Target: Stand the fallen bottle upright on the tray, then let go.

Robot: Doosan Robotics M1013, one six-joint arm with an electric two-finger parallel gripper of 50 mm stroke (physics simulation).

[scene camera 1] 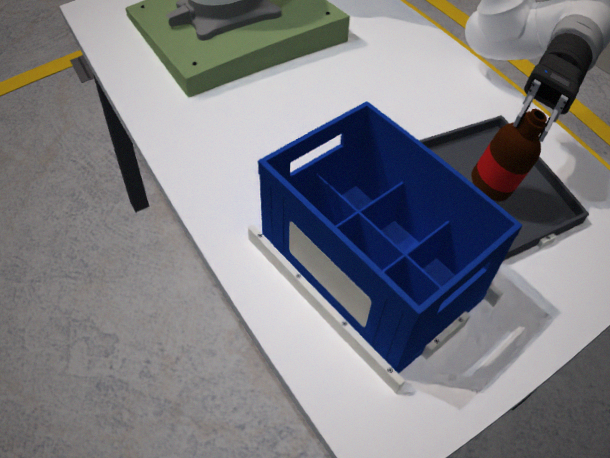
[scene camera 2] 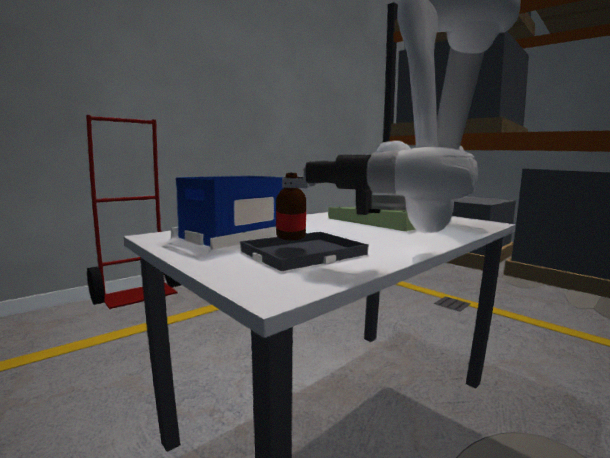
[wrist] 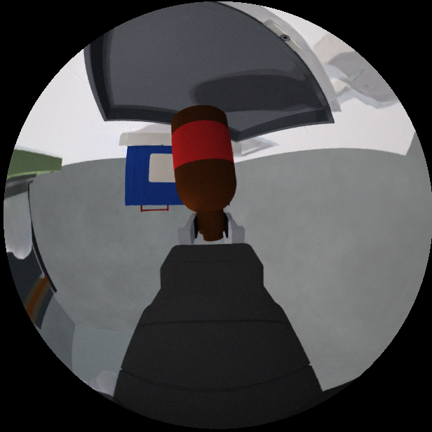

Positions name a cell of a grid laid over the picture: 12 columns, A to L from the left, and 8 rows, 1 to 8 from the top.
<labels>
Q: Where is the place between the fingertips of my gripper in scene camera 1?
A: K3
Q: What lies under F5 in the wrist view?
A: My gripper.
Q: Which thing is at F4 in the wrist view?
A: A brown bottle.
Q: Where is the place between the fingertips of my gripper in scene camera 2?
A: F4
</labels>
